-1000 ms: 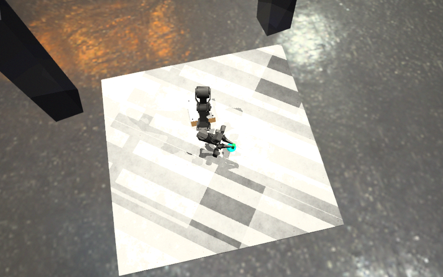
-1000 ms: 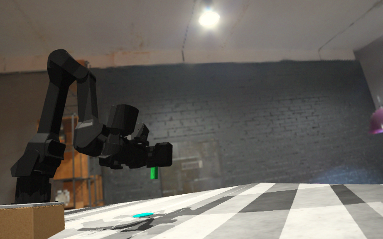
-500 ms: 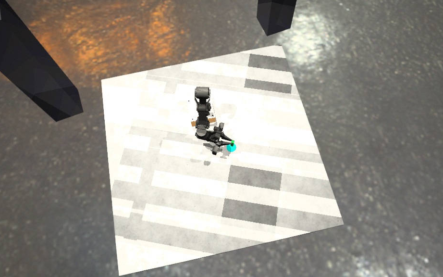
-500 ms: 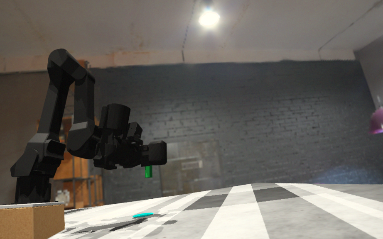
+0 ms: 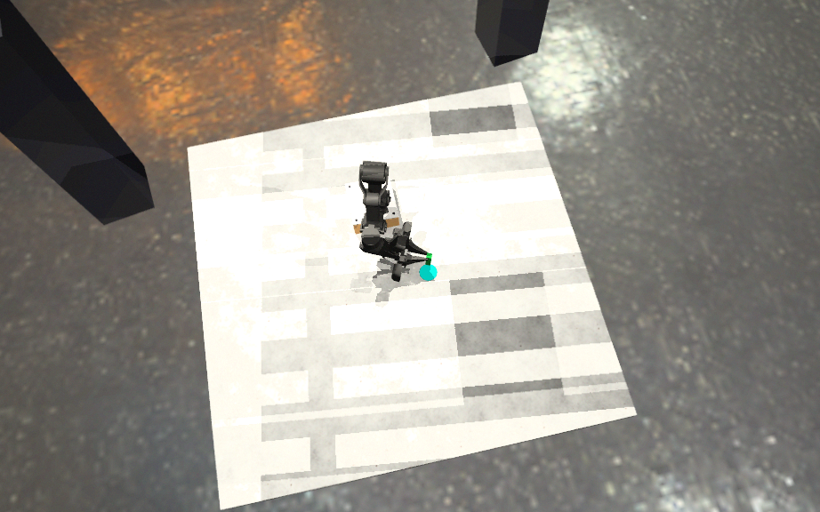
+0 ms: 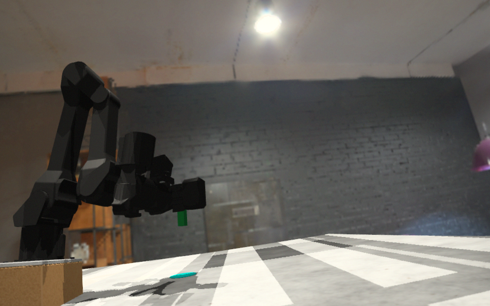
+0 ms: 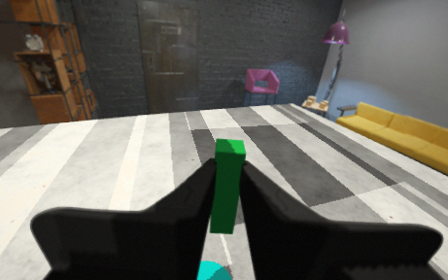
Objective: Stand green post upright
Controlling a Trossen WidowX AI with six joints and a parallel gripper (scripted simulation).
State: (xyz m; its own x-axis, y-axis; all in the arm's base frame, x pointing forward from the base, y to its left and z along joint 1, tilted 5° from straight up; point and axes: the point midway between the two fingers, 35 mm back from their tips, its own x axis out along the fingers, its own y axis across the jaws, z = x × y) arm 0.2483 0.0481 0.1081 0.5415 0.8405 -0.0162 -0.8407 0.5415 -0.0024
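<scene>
Right now the cyan circle is 160 mm below my gripper tip and 10 mm behind it. Also, from my gripper tip: green post 20 mm below.
</scene>
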